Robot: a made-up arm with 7 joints. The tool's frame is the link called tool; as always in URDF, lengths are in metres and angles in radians. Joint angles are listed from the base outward. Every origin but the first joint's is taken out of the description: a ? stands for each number. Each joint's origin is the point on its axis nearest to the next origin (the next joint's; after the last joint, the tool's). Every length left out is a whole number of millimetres.
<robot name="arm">
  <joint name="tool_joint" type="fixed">
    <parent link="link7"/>
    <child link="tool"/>
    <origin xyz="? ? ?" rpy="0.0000 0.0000 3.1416"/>
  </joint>
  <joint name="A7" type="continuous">
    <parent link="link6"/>
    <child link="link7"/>
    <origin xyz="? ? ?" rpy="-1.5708 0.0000 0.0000"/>
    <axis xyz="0 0 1"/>
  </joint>
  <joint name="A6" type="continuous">
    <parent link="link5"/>
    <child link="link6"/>
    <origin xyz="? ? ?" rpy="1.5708 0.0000 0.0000"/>
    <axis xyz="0 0 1"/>
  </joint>
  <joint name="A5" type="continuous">
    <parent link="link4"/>
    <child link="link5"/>
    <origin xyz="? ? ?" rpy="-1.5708 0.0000 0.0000"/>
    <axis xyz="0 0 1"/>
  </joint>
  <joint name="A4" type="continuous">
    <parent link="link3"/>
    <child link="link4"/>
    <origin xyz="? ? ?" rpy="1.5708 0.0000 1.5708"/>
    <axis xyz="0 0 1"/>
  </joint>
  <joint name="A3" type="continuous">
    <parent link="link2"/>
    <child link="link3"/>
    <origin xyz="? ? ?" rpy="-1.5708 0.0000 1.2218"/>
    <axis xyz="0 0 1"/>
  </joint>
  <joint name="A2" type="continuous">
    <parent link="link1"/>
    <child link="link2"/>
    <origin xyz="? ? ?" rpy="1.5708 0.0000 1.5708"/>
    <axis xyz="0 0 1"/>
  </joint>
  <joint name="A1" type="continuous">
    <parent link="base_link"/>
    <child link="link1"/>
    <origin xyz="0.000 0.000 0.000" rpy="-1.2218 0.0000 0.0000"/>
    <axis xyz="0 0 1"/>
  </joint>
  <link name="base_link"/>
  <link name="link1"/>
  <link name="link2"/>
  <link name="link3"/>
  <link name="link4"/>
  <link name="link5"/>
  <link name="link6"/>
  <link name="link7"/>
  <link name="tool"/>
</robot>
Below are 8 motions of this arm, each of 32 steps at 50 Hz.
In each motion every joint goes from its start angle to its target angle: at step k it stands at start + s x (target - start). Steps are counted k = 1, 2, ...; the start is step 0. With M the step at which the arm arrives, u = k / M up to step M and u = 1 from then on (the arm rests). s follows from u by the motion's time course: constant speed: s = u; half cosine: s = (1 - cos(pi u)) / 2; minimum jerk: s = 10 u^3 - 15 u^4 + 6 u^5.
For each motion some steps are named. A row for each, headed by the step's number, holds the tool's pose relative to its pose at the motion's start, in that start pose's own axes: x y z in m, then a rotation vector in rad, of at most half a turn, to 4 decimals.
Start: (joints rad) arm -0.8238 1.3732 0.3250 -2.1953 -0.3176 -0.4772 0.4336
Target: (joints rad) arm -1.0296 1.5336 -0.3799 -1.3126 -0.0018 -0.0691 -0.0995
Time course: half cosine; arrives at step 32
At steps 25, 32:
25: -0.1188 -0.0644 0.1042 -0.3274 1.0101 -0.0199
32: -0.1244 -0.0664 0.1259 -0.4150 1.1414 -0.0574

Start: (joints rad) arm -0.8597 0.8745 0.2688 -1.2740 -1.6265 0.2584 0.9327
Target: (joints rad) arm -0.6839 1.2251 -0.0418 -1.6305 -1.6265 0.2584 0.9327
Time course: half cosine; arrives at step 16
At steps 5, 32:
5: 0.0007 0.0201 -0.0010 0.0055 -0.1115 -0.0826
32: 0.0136 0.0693 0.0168 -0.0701 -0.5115 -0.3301

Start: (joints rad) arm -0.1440 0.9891 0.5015 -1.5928 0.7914 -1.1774 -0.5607
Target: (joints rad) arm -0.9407 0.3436 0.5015 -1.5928 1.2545 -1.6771 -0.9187
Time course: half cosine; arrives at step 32
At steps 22, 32:
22: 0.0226 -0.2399 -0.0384 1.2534 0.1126 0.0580
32: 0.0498 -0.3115 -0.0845 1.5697 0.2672 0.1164

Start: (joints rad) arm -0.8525 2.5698 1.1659 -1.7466 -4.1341 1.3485 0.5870
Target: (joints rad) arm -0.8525 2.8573 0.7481 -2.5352 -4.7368 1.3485 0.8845
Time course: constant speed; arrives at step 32
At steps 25, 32:
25: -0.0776 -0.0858 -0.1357 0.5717 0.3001 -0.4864
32: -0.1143 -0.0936 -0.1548 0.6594 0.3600 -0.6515

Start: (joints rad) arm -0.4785 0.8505 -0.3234 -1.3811 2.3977 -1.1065 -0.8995
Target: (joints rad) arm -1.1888 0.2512 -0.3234 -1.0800 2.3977 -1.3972 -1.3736
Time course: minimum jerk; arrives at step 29
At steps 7, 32:
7: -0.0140 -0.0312 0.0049 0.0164 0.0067 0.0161
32: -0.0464 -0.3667 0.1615 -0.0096 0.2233 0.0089

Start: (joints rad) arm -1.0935 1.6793 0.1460 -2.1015 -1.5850 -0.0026 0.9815
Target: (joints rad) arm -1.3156 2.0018 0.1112 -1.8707 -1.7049 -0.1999 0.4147
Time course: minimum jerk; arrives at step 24
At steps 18, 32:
18: -0.0914 0.0989 -0.0121 -0.2477 0.0162 -0.9252
32: -0.1003 0.1132 -0.0113 -0.2831 0.0197 -1.0286

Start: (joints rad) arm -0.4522 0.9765 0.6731 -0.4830 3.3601 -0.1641 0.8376
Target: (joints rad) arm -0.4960 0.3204 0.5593 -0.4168 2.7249 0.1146 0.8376
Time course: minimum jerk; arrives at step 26
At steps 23, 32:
23: 0.3663 -0.0026 0.1378 0.3108 -0.4811 -0.4607
32: 0.3703 -0.0021 0.1411 0.3185 -0.4877 -0.4652

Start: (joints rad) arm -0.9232 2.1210 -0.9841 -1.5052 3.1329 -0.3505 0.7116
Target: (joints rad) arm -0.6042 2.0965 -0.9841 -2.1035 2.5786 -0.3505 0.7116
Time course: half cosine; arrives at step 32
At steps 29, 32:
29: -0.0519 0.1328 0.0663 0.4220 0.5627 -0.4986
32: -0.0527 0.1350 0.0688 0.4296 0.5775 -0.5051

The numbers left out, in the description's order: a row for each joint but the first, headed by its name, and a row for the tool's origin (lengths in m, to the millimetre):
tool: 0.000 0.000 0.000
A7: 0.000 0.000 0.000
A6: 0.000 0.000 0.000
A5: 0.027 -0.224 0.000
A4: 0.000 -0.042 0.000
A3: 0.349 -0.127 0.000
A2: 0.000 0.000 0.000

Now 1 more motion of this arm.
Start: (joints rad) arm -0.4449 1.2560 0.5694 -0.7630 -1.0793 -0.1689 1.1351
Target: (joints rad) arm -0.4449 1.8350 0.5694 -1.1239 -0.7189 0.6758 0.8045
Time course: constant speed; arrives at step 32
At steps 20, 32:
20: 0.1780 0.1393 -0.0035 0.6157 -0.1663 -0.1703
32: 0.2937 0.1901 0.0282 0.9112 -0.2244 -0.1837

